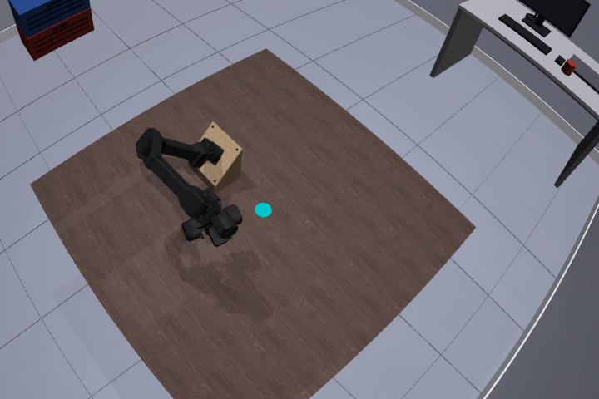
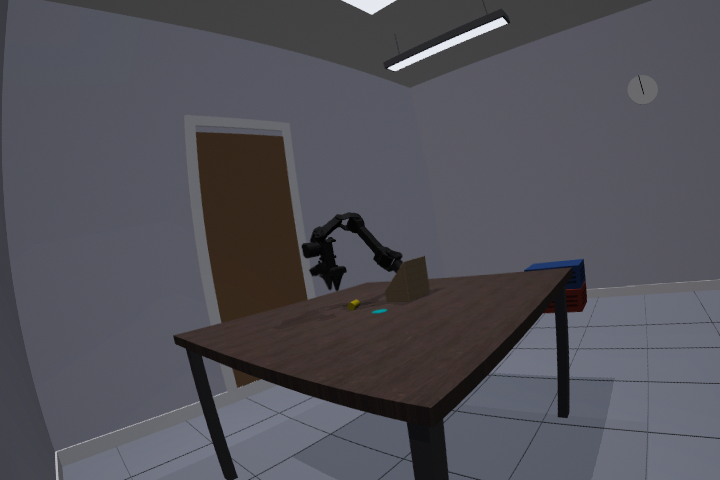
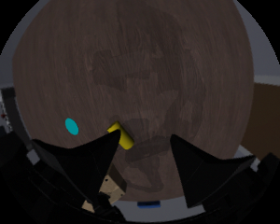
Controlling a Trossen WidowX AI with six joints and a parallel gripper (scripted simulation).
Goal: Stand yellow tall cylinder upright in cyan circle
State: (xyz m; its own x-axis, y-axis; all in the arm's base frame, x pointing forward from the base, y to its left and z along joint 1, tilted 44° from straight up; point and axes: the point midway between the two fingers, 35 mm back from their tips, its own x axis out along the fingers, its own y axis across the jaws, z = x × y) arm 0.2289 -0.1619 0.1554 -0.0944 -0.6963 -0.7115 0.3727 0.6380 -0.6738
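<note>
The yellow tall cylinder is 7 cm to the left of my gripper tip, 7 cm below it and 3 cm behind it. Also, from my gripper tip: cyan circle (24 cm to the left, 9 cm below, 2 cm ahead).
</note>
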